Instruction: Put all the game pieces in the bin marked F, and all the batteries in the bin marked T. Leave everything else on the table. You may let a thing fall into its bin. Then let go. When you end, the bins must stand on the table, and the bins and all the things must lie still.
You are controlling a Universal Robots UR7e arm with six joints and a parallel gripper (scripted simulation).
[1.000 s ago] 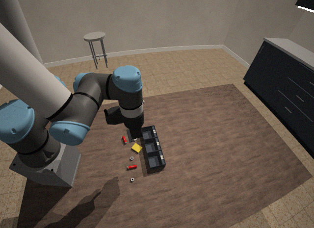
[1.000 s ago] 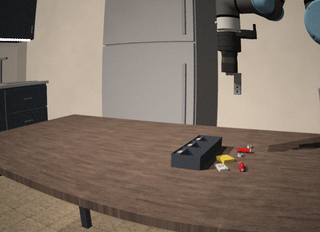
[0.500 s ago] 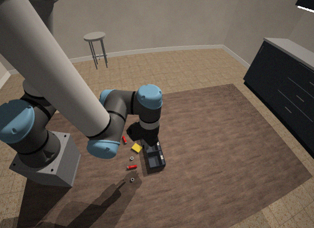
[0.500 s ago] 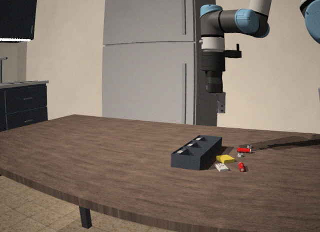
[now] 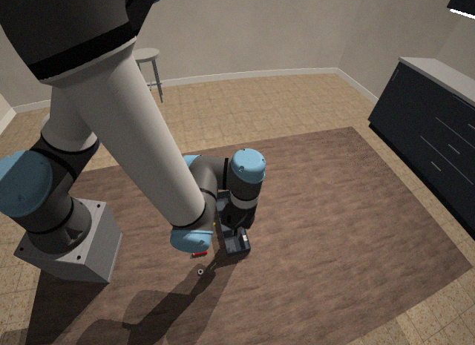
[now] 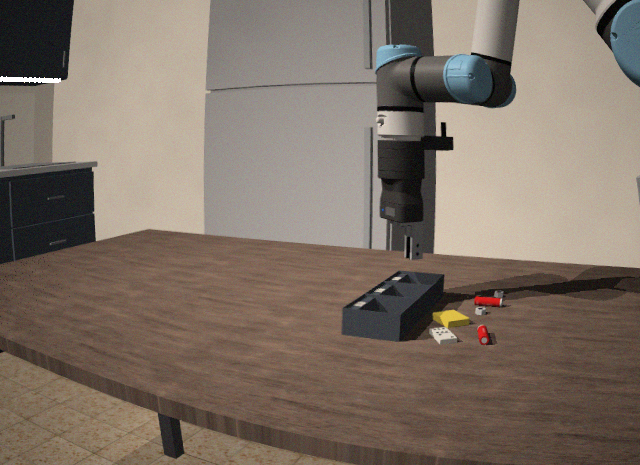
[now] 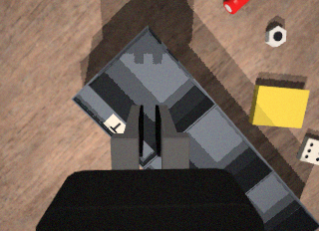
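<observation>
Now: hand 8 cm to the right of the dark three-compartment bin and 7 cm above it. Also, from my hand: white domino: 17 cm to the left, 9 cm below, 9 cm behind; then battery: 14 cm behind, 8 cm below, 1 cm to the right; then yellow block: 10 cm to the left, 9 cm below, 9 cm behind.
</observation>
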